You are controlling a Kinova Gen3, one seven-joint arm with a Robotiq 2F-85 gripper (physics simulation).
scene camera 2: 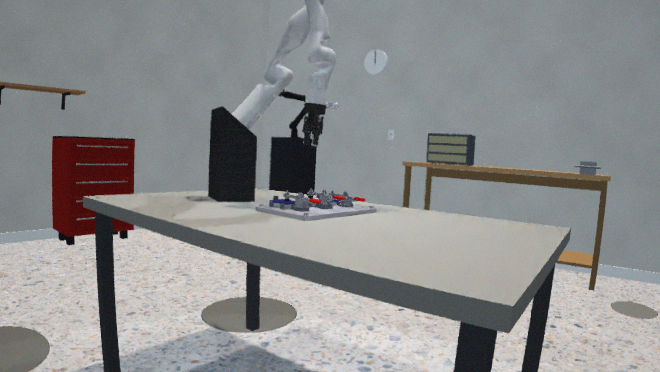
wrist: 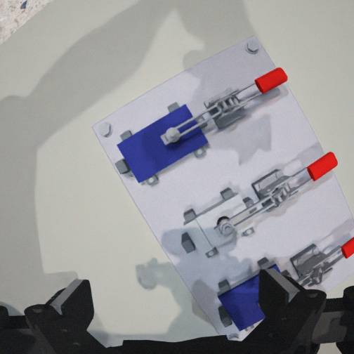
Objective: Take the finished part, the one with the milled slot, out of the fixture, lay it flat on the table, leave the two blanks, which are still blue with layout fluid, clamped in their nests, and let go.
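Seen in the pictures: gripper, between the fingertips: (scene camera 2: 310, 145); arm's base, origin of its link: (scene camera 2: 236, 127).
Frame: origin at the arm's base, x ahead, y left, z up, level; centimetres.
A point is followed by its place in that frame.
The finished part (wrist: 233, 206), bare silver-grey, sits in the middle nest of the fixture plate (wrist: 225, 167) (scene camera 2: 306, 216) @(y -12.5, x 54.7, z -27.1 cm). The middle toggle clamp's arm, with a red handle (wrist: 322, 166), reaches over it and partly covers it. One blue blank (wrist: 145, 155) lies in the upper nest in the wrist view, under its clamp arm. The other blue blank (wrist: 242, 302) lies in the lower nest, partly hidden by the right finger. My gripper (scene camera 2: 313, 144) @(y 6.8, x 35.4, z -6.4 cm) (wrist: 174, 294) is open and empty, high above the fixture, with its fingers pointing down.
The fixture stands on the table (scene camera 2: 400, 240) @(y -12.9, x 87.1, z -28.4 cm) (wrist: 95, 215). The upper clamp's red handle (wrist: 271, 80) and the lower clamp's red handle (wrist: 348, 247) stick out towards the plate's right side in the wrist view. The black arm pedestal (scene camera 2: 232, 165) @(y -7.6, x 9.3, z -14.8 cm) stands behind the fixture's left side.
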